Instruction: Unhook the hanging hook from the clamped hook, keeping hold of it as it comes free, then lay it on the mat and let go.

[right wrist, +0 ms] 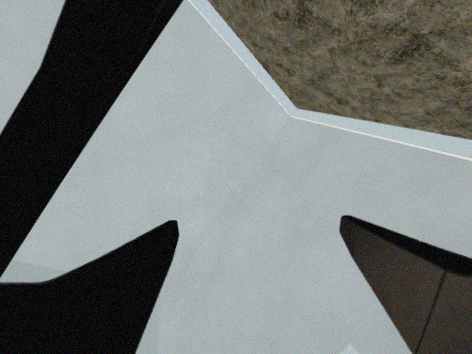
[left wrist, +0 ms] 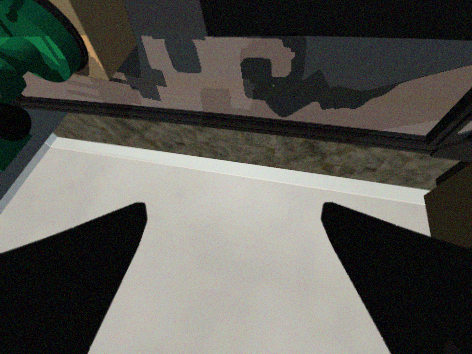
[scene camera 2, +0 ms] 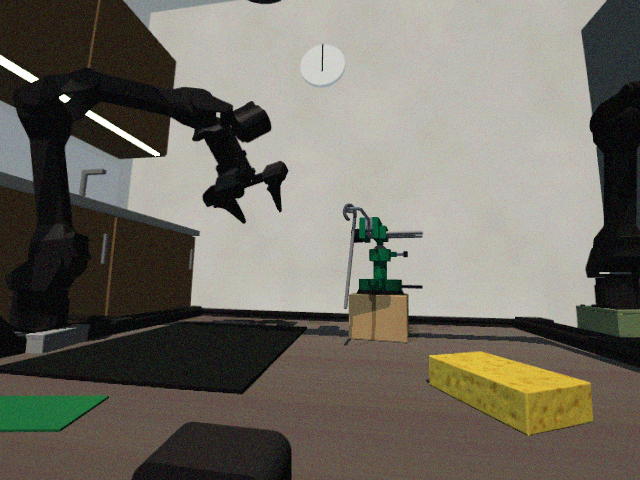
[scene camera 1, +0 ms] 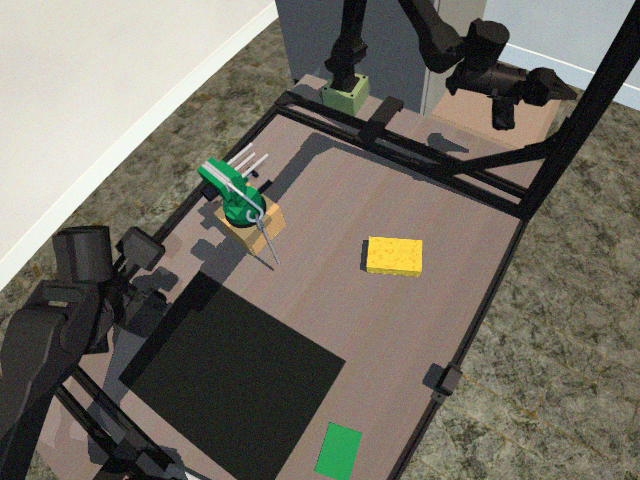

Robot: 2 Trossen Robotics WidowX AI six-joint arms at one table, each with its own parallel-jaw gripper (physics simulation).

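Pixels of known places: left gripper, between the fingertips: (left wrist: 235, 211) (scene camera 2: 262, 217) (scene camera 1: 123, 273); right gripper, between the fingertips: (right wrist: 258, 225) (scene camera 1: 564, 96); left arm's base, origin of its link: (scene camera 2: 37, 328); right arm's base, origin of its link: (scene camera 2: 619, 307) (scene camera 1: 345, 83).
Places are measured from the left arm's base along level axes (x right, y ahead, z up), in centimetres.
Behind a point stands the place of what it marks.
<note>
The hanging hook (scene camera 1: 269, 241) {y 49.5, x 0.6, z 12.7 cm} (scene camera 2: 350, 258) {y 49.5, x 0.7, z 12.2 cm}, a thin grey rod, hangs by its top from the clamped hook (scene camera 1: 245, 195) {y 53.2, x -3.7, z 21.2 cm} (scene camera 2: 363, 212) {y 52.2, x -1.4, z 20.8 cm}. A green vise (scene camera 1: 242, 209) {y 56.4, x -10.1, z 8.9 cm} (scene camera 2: 379, 268) {y 57.5, x -9.8, z 11.1 cm} (left wrist: 37, 47) {y 56.5, x -11.3, z 8.9 cm} on a wooden block (scene camera 1: 250, 241) {y 51.9, x -7.6, z 3.6 cm} (scene camera 2: 387, 322) {y 57.7, x -5.2, z 0.9 cm} holds the clamped hook. The black mat (scene camera 1: 232, 372) {y 25.2, x -1.2, z -2.1 cm} (scene camera 2: 206, 356) {y 28.5, x 7.5, z -2.1 cm} (left wrist: 340, 17) {y 27.4, x -20.6, z -2.1 cm} lies on the table. My left gripper (scene camera 1: 157, 281) (scene camera 2: 262, 216) {y 32.6, x -17.1, z 22.4 cm} (left wrist: 235, 211) {y 32.6, x -17.1, z 22.4 cm} is open and empty, in the air to the left of the hooks in the scene views. Neither hook can be made out in the left wrist view. My right gripper (scene camera 1: 540, 112) (right wrist: 258, 225) {y 90.0, x 47.2, z 24.1 cm} is open and empty, far from the hooks.
A yellow sponge (scene camera 1: 394, 254) {y 59.5, x 22.8, z 0.5 cm} (scene camera 2: 509, 387) {y 57.2, x 27.8, z 0.4 cm} lies to the right of the vise. A green square (scene camera 1: 338, 451) {y 19.0, x 24.1, z -2.4 cm} (scene camera 2: 46, 413) {y 20.7, x 24.6, z -2.4 cm} lies near the mat. Thin rods stick out behind the vise. A black frame beam (scene camera 1: 578, 129) {y 78.5, x 48.5, z 26.9 cm} rises at the right of scene camera 1.
</note>
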